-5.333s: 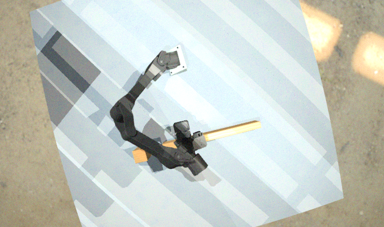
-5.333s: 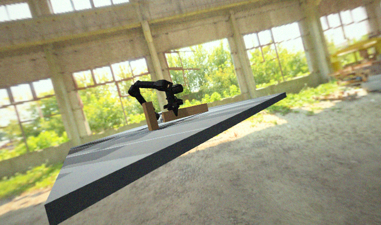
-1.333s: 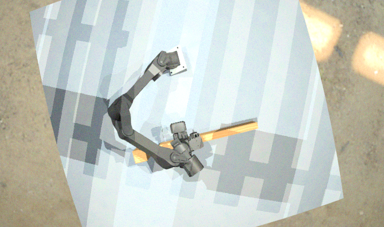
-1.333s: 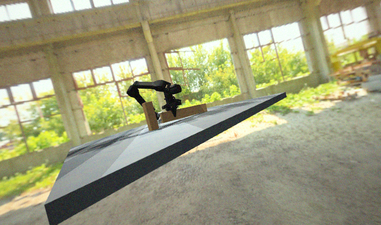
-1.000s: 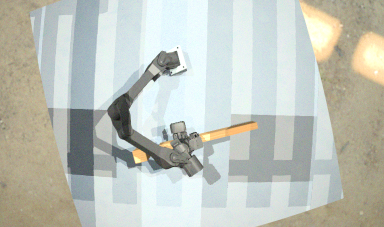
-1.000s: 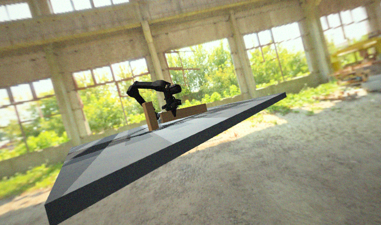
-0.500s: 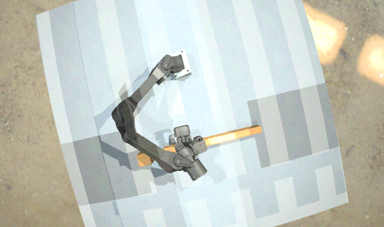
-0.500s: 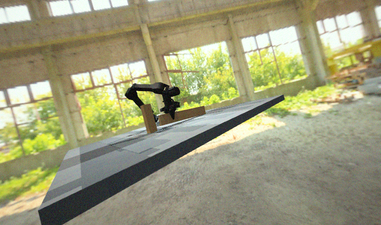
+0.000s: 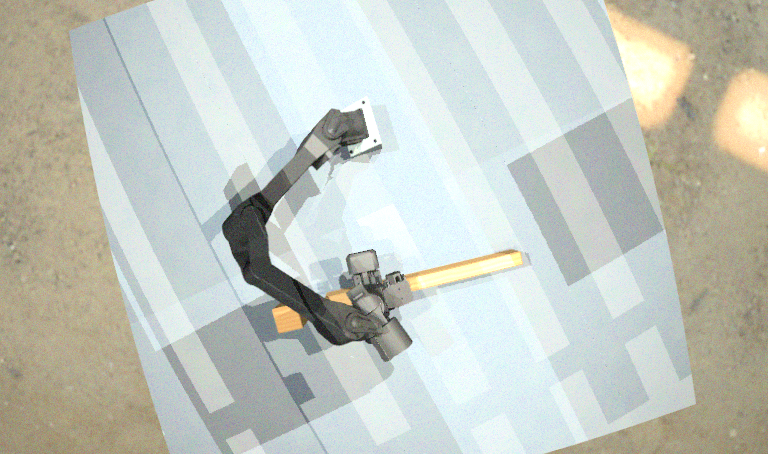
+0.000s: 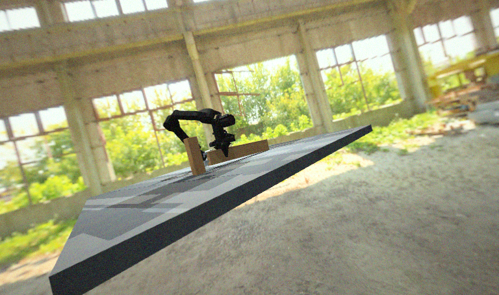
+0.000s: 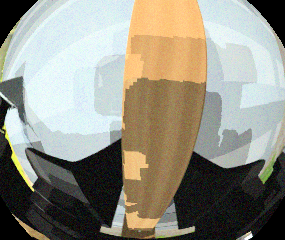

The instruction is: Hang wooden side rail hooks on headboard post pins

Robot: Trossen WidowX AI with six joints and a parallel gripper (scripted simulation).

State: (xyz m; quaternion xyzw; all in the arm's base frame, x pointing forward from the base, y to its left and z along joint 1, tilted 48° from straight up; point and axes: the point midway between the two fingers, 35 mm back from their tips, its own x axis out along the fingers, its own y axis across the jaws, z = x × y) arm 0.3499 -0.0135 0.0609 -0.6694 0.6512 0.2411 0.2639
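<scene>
Right now the headboard post is 160 mm to the right of my gripper tip and 40 mm above it.
</scene>
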